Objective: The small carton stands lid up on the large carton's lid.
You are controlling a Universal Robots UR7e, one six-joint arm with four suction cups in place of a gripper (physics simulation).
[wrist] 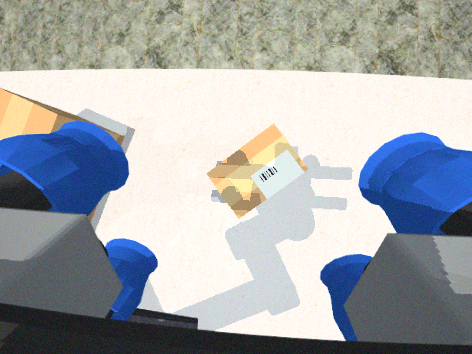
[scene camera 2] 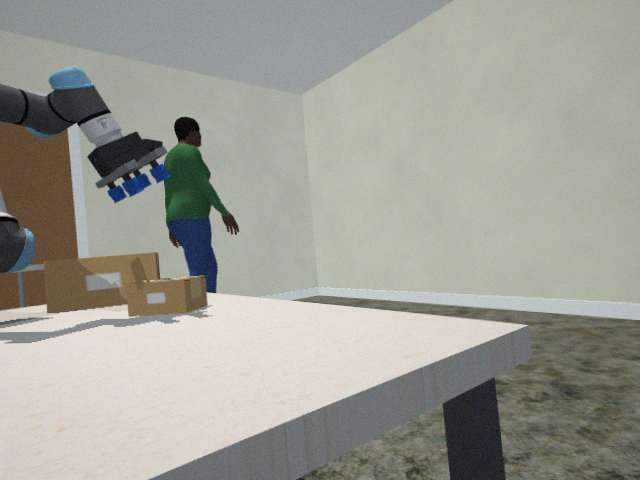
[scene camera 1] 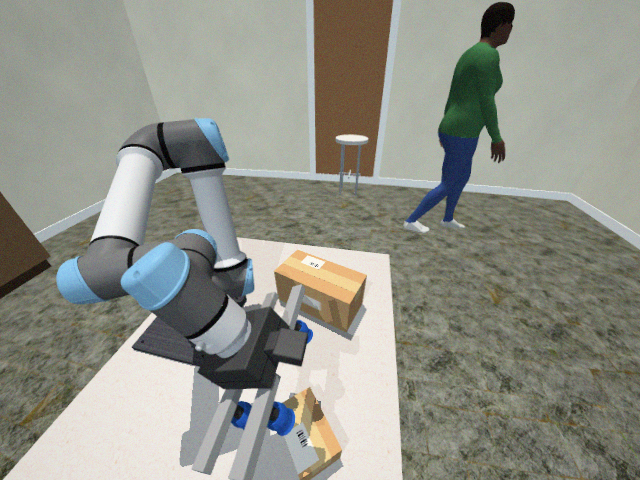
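The small carton rests on the white table, with its tape strip and barcode label on top. The large carton also stands on the table, apart from the small one, with a taped top and a small label. Its left part is cut off in the wrist view. My suction gripper is open and tilted, high above the table. Its blue cups are free, with nothing attached. In the wrist view, the small carton shows between the cups.
A dark flat plate lies on the table beside the arm. A person in a green top is on the floor beyond the table. A round stool stands near the brown door. A brown block is at the left edge.
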